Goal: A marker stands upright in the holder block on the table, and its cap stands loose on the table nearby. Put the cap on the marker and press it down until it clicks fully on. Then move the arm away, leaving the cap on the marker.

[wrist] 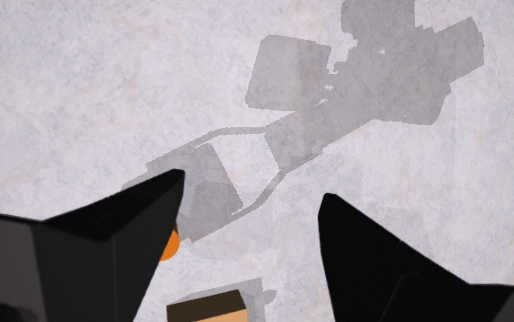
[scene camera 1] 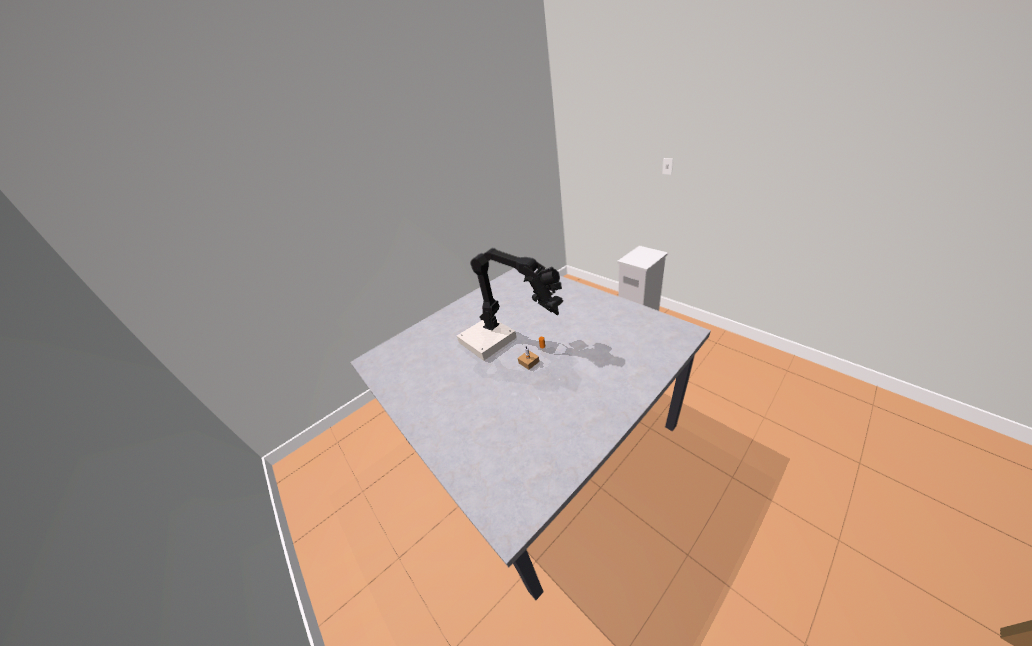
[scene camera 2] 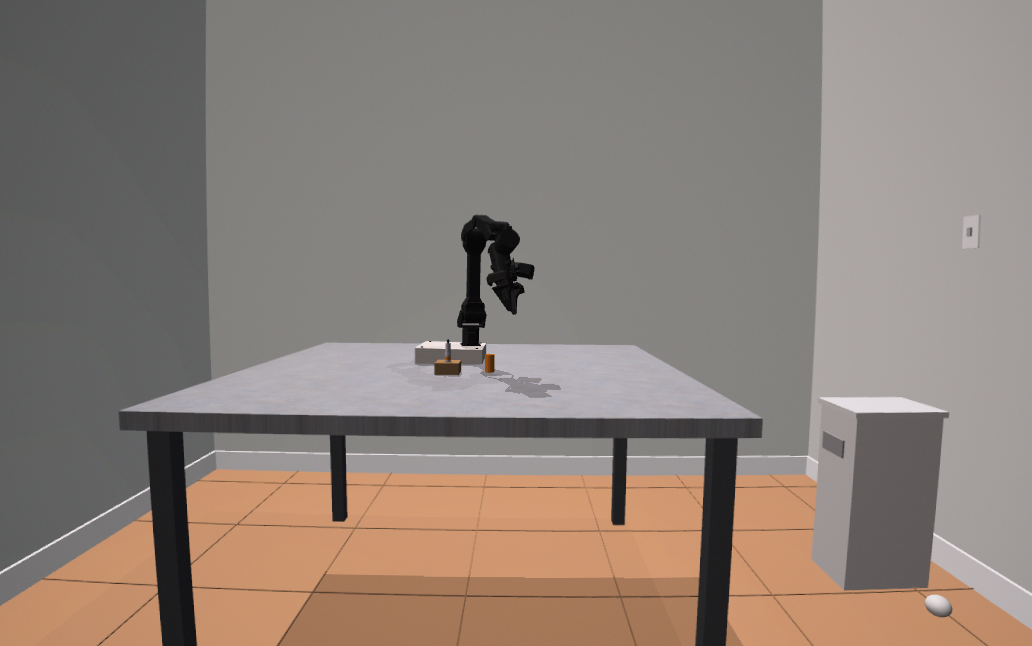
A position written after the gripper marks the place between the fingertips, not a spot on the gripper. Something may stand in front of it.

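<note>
The gripper point(scene camera 2: 512, 312) is visible in the scene, and the wrist view point(wrist: 253, 193) shows the gripper as well.
</note>
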